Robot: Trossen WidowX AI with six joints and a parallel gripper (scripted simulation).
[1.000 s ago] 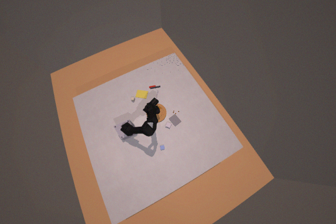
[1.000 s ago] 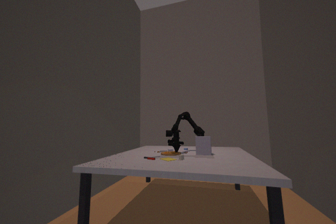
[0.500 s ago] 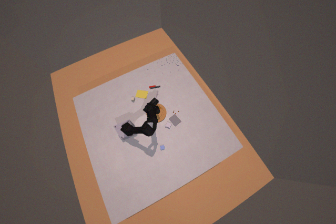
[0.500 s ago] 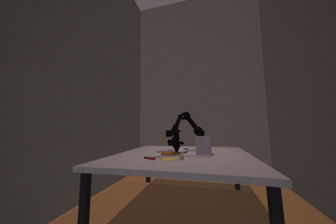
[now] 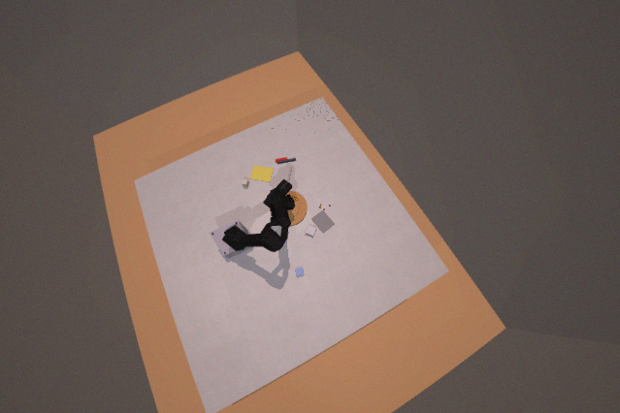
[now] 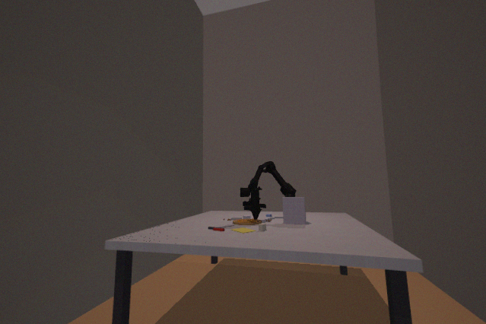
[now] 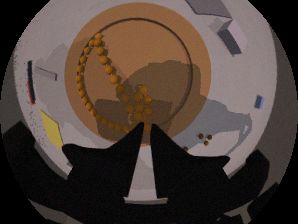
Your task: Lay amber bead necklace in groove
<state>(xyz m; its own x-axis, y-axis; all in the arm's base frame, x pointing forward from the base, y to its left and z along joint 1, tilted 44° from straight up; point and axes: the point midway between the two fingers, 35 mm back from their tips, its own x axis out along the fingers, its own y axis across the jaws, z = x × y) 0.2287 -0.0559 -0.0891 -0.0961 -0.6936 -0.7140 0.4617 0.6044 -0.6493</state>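
Now: gripper tip 6 cm short of the round bead board and 1 cm above it. Round my gripper tip: cream cube: 8 cm behind, 26 cm to the left; thin grey bar: 16 cm ahead, 17 cm to the left, 2 cm below; grey square plate: 18 cm ahead, 16 cm to the right, 2 cm below.
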